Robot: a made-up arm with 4 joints.
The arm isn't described. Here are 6 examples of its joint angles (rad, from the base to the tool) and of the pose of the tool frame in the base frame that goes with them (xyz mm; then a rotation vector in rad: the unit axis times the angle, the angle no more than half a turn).
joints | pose
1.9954 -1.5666 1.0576 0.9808 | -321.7 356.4 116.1 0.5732 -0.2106 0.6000
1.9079 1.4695 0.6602 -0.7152 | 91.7 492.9 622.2 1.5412 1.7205 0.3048
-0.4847 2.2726 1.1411 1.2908 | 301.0 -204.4 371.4 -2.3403 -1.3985 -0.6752
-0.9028 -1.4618 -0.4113 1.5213 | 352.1 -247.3 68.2 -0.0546 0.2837 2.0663
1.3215 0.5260 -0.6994 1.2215 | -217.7 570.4 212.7 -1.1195 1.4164 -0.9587
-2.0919 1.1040 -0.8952 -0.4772 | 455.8 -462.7 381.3 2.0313 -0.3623 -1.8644
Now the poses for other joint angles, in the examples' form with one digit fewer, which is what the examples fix.
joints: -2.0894 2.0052 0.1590 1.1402
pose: 18 -235 606 2.916 0.211 -0.155
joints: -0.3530 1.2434 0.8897 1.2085
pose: 443 43 627 2.392 1.478 -0.654
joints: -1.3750 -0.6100 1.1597 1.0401
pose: 655 -123 398 1.009 -0.834 -2.463
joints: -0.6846 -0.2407 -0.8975 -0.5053
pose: 648 32 -63 0.334 0.612 -1.930
